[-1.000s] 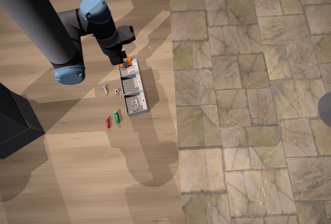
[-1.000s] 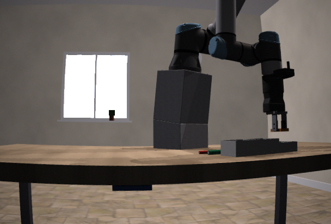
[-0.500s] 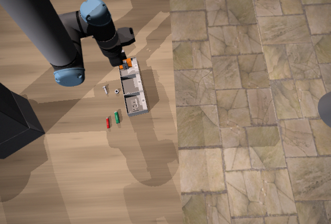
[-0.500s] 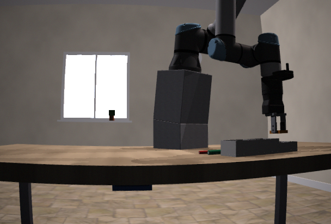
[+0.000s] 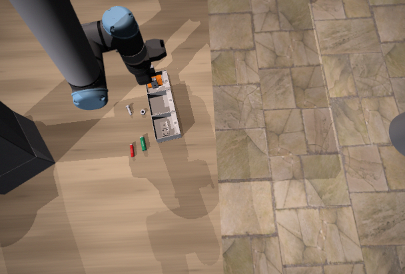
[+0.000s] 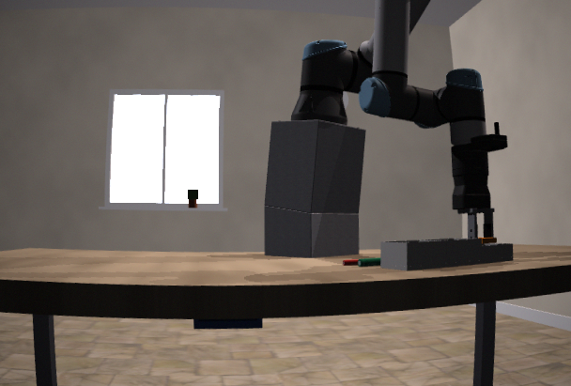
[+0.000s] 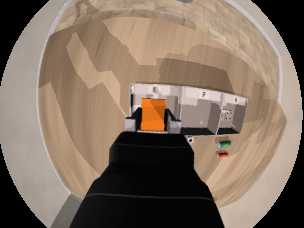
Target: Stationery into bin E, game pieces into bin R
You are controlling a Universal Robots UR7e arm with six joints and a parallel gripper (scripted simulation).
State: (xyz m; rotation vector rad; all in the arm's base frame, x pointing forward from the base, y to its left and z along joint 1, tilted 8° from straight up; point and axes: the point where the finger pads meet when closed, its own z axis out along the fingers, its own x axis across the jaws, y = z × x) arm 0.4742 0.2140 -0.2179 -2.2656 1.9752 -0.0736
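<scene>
The tray is 8 cm to the right of my hand, 3 cm below it and 2 cm ahead of it. Round my hand: bolt: 10 cm behind, 8 cm to the right, 5 cm below; nut: 10 cm to the right, 5 cm below, 5 cm behind; orange eraser: 1 cm below.
</scene>
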